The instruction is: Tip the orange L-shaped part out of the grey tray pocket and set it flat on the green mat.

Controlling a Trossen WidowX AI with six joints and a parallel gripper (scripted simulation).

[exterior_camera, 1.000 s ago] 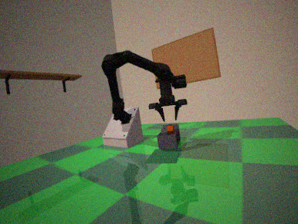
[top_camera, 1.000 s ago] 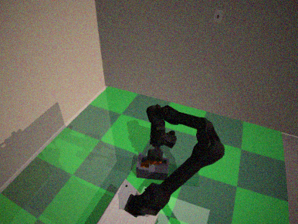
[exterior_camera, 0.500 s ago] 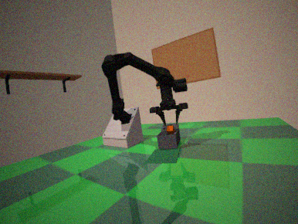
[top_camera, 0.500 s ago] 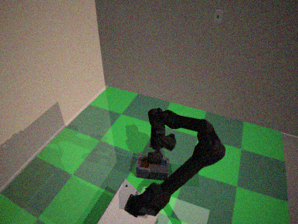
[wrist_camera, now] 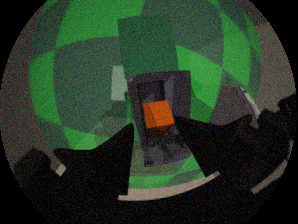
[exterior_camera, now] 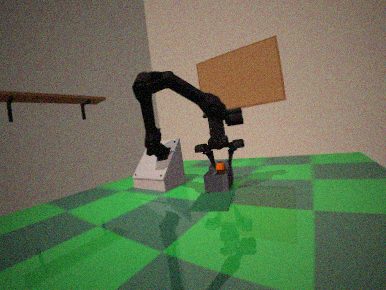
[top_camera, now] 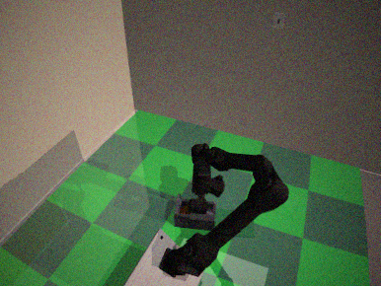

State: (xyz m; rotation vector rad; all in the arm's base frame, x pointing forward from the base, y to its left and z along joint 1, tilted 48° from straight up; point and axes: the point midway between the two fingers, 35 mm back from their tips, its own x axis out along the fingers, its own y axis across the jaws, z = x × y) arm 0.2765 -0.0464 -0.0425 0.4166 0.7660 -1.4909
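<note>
Right now the orange L-shaped part is 30 mm behind my gripper tip, 30 mm to the left of it and 40 mm below it.
</note>
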